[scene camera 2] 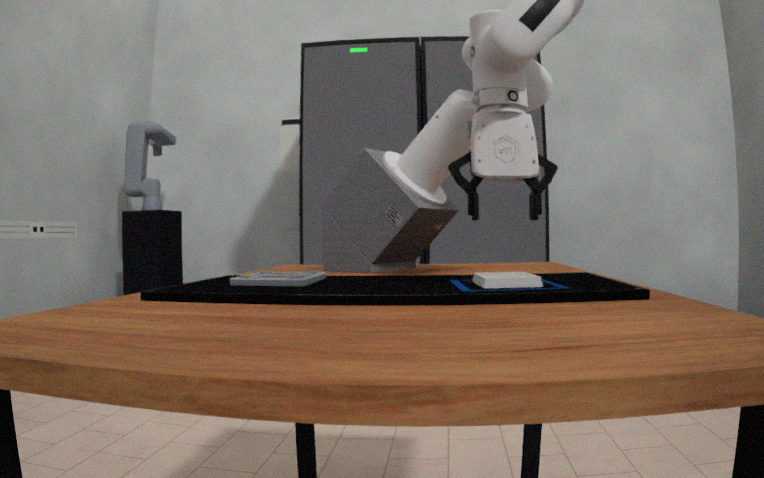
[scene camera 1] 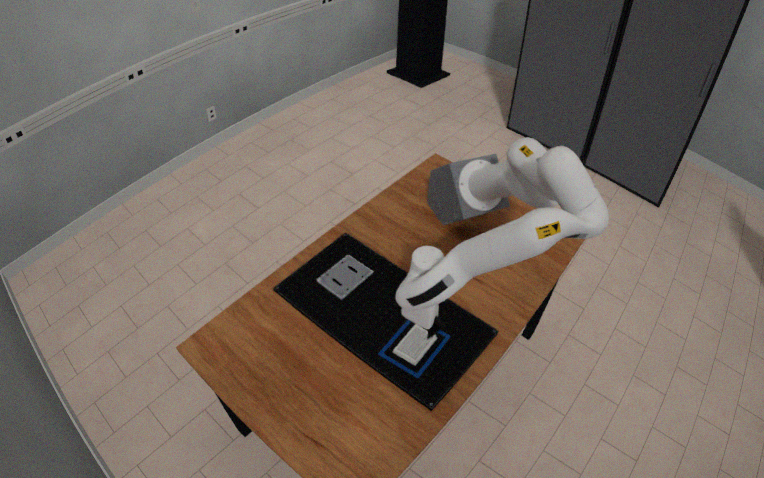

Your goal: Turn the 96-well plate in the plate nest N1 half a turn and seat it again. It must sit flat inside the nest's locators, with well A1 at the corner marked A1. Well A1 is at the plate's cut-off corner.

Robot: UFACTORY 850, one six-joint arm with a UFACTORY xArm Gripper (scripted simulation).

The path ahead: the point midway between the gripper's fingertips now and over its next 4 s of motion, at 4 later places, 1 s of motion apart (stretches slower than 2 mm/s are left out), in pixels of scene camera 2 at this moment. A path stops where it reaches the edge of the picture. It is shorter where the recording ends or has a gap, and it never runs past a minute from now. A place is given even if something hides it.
My gripper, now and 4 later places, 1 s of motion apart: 505, 219; 505, 227; 505, 256; 505, 269; 505, 277
